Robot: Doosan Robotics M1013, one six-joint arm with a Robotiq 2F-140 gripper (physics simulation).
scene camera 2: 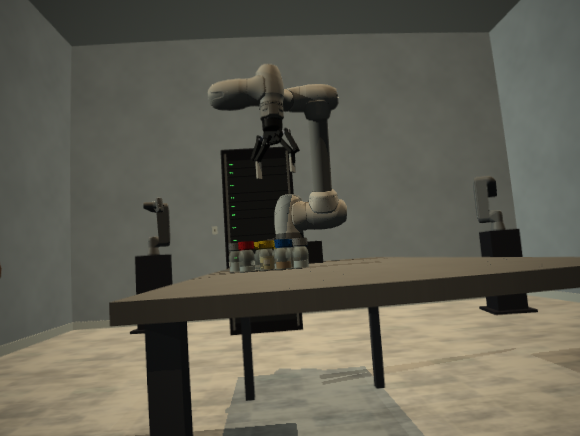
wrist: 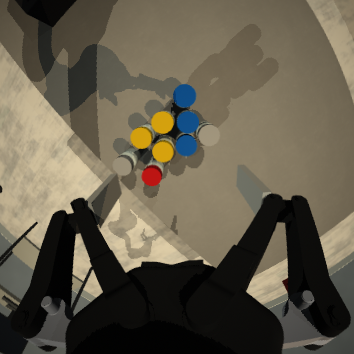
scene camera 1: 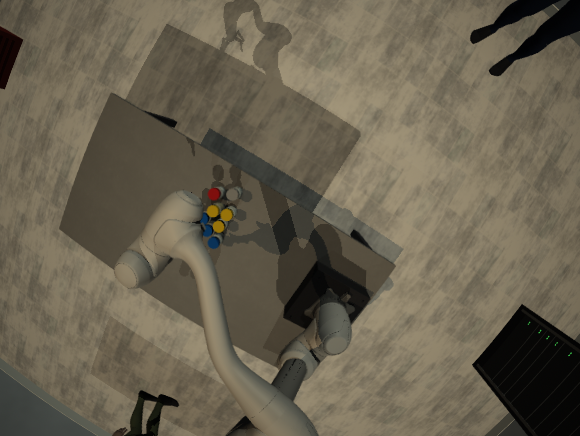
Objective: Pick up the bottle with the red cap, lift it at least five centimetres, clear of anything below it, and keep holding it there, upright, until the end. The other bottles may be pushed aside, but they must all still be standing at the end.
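Seen in the pictures: gripper, fingertip midpoint: (scene camera 2: 275,175) (wrist: 176,179); arm's base, link origin: (scene camera 1: 329,310).
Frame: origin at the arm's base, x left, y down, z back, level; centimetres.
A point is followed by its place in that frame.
Observation:
The red-capped bottle (scene camera 1: 214,194) {y 0.3, x -7.3, z -75.6 cm} (scene camera 2: 246,245) {y 1.6, x -6.4, z -78.5 cm} (wrist: 152,176) {y 0.2, x -6.7, z -76.1 cm} stands upright at one end of the bottle cluster. A white-capped bottle (scene camera 1: 233,193) {y 0.3, x -13.3, z -69.3 cm} (wrist: 123,165) {y 0.2, x -11.9, z -69.5 cm} stands beside it, and a yellow-capped bottle (scene camera 1: 213,211) {y 0.2, x -1.0, z -71.2 cm} (wrist: 163,151) {y 0.2, x -0.5, z -71.6 cm} stands close on its inner side. My gripper (scene camera 2: 275,169) {y -23.4, x 4.2, z -70.9 cm} (wrist: 176,179) {y -23.4, x 4.2, z -70.9 cm} is wide open and empty, pointing down, high above the bottles. In the wrist view the red cap shows ahead of the line between the fingertips, slightly left of their midpoint. In scene camera 1 the arm hides most of the gripper.
Two more yellow-capped bottles (scene camera 1: 226,215) {y 0.2, x -3.6, z -65.5 cm} (wrist: 141,137) {y 0.3, x -3.4, z -65.7 cm}, three blue-capped bottles (scene camera 1: 214,242) {y 0.2, x 10.0, z -62.1 cm} (wrist: 184,95) {y 0.2, x 10.8, z -62.4 cm} and another white-capped bottle (wrist: 208,134) {y 0.2, x 11.5, z -73.4 cm} stand packed together on the table (scene camera 1: 125,150) {y 10.7, x 9.9, z -129.8 cm} (scene camera 2: 350,285) {y 10.7, x 24.7, z -151.3 cm}. The arm's black pedestal (scene camera 1: 300,302) {y -0.4, x 5.8, z -13.4 cm} is at the table's far end from the cluster.

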